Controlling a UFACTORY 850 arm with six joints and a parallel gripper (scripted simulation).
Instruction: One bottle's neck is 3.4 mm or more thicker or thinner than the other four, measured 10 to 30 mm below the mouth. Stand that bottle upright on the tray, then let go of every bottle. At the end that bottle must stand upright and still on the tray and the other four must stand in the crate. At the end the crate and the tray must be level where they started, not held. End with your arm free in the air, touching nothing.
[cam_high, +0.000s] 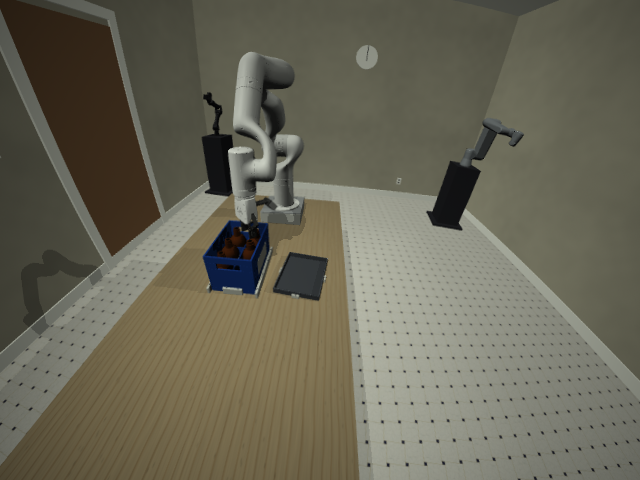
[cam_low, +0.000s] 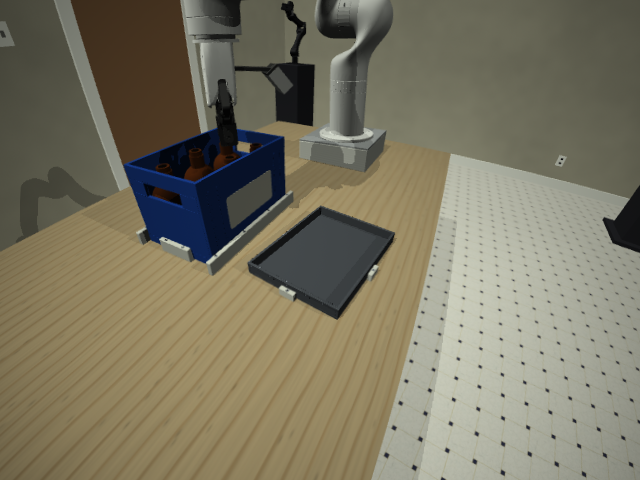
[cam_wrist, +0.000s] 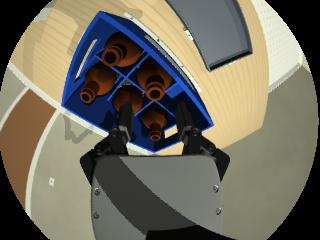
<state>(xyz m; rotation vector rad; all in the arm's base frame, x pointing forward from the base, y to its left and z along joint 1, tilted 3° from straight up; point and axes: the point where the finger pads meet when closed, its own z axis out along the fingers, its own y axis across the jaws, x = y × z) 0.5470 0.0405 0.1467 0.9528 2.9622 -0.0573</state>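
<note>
The bottle is 130 mm below my hand. Round my hand: dark grey tray 30 mm behind, 220 mm to the left, 200 mm below; blue crate 10 mm ahead, 40 mm to the right, 130 mm below.
</note>
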